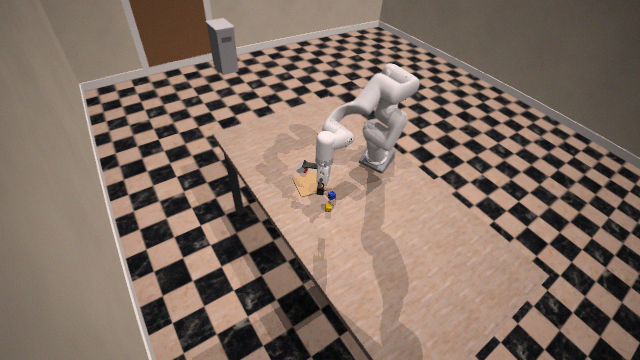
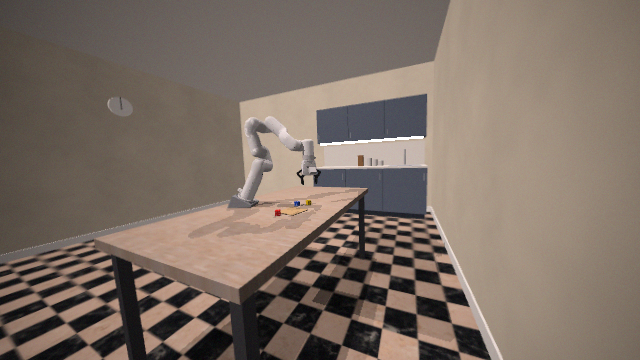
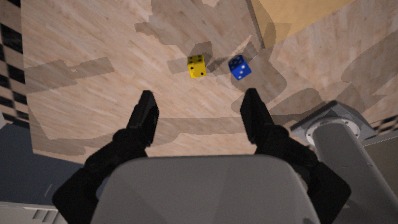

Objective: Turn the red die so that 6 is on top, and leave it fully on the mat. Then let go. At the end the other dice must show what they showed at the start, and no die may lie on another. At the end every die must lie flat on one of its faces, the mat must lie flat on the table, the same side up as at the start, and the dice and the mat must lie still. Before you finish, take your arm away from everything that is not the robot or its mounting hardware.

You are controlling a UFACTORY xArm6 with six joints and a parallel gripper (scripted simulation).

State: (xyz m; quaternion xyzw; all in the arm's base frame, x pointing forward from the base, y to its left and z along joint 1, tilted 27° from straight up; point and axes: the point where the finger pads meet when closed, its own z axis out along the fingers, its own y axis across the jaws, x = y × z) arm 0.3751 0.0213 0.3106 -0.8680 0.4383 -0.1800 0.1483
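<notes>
My hand is 11 cm past the red die, 25 cm to the left of it and 14 cm above it. Round my hand: tan mat 6 cm behind, 15 cm to the right, 16 cm below; yellow die 2 cm behind, 3 cm to the left, 14 cm below; blue die 9 cm behind, 1 cm to the right, 14 cm below.
</notes>
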